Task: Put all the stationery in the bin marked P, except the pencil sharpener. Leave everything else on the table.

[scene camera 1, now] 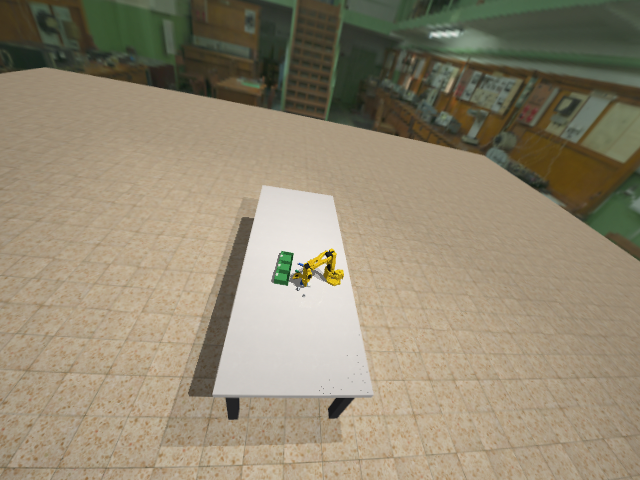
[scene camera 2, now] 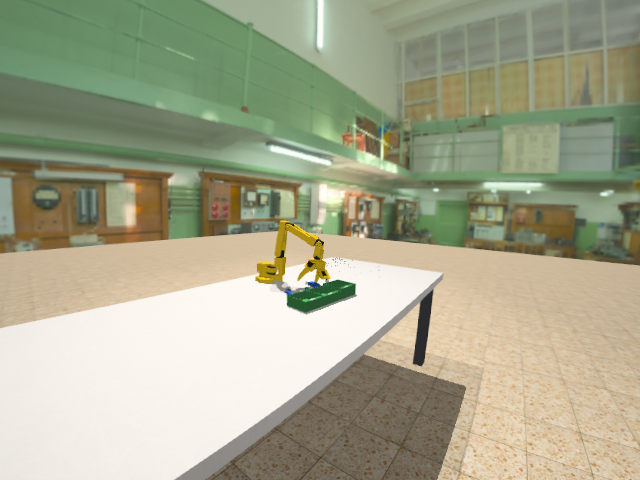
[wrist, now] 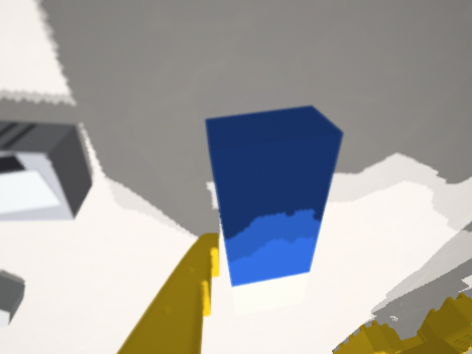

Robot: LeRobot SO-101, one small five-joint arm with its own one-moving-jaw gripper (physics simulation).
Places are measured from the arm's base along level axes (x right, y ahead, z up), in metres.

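Pixels of known places: hand, its tool point: (scene camera 1: 305, 285) (scene camera 2: 314, 283) (wrist: 218, 248); arm's base, origin of its link: (scene camera 1: 329, 278) (scene camera 2: 272, 281) (wrist: 406, 321).
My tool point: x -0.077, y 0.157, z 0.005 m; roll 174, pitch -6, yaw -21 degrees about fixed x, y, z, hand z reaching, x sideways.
Ahead of a thing's pixels: the offset from my tool point to its top centre. "spot": to the spot under its first point. Level surfaces: height alone.
A blue eraser with a white end {dy +0.001, dx +0.014, dz +0.008 m} (wrist: 272, 200) lies on the table, partly shaded, drawn in the gap between my jaws in the wrist view. My gripper (scene camera 1: 299, 281) (scene camera 2: 313, 279) (wrist: 332, 275) is open above it, with the smooth jaw left of the eraser and the notched jaw at lower right. The grey pencil sharpener {spot: dy +0.038, dx -0.015, dz +0.000 m} (wrist: 75, 172) lies at the left edge of the wrist view. A small blue item {dy +0.023, dx +0.169, dz +0.009 m} (scene camera 1: 300, 264) (scene camera 2: 288, 291) lies nearer the bins' other end. The green bins {dy +0.133, dx +0.123, dz +0.034 m} (scene camera 1: 280, 283) (scene camera 2: 330, 297) stand in a joined row beside the arm; their letters are unreadable.
A grey nut-like piece {spot: dy +0.010, dx -0.062, dz -0.001 m} (wrist: 11, 295) is cut off at the left edge of the wrist view. Small grey items {spot: dy +0.050, dx -0.035, dz +0.004 m} (scene camera 1: 297, 289) lie near the gripper in scene camera 1. The white table {dz -0.005 m} (scene camera 1: 289, 351) extends on both sides of the yellow arm.
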